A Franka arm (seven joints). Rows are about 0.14 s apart.
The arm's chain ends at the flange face. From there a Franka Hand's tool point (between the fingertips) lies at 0.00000 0.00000 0.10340 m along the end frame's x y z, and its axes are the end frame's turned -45 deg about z.
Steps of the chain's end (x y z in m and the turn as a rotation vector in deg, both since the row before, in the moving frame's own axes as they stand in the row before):
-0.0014 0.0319 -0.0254 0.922 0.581 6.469
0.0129 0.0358 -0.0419 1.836 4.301 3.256
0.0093 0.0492 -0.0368 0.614 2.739 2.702
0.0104 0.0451 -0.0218 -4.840 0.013 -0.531
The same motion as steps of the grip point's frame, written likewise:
-0.0216 0.0212 -0.0254 0.241 1.063 6.469
-0.0085 0.0378 -0.0422 -1.743 4.340 3.256
-0.0240 0.0442 -0.0369 -1.503 2.371 2.702
-0.0307 0.0455 -0.0222 -3.432 -3.413 -0.531

